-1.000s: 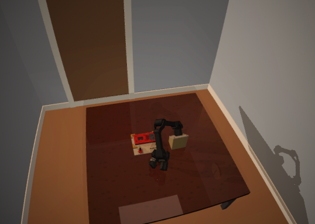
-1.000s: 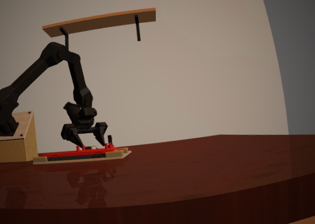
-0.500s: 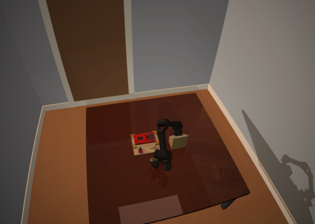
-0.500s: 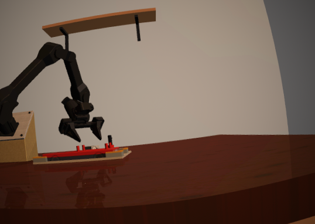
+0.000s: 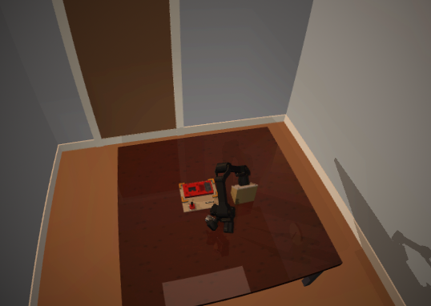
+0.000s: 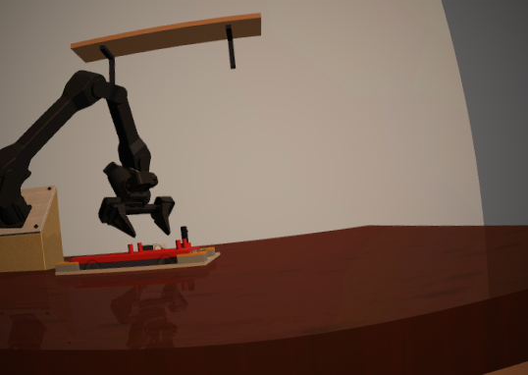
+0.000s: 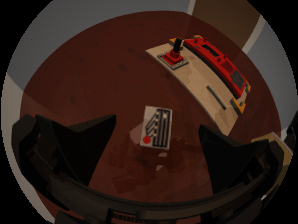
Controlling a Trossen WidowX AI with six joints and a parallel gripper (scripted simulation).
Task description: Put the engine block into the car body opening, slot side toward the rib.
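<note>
My gripper tip is now 4 cm above the engine block. Also, from my gripper tip: black post (10 cm ahead, 12 cm to the right, 2 cm below).
</note>
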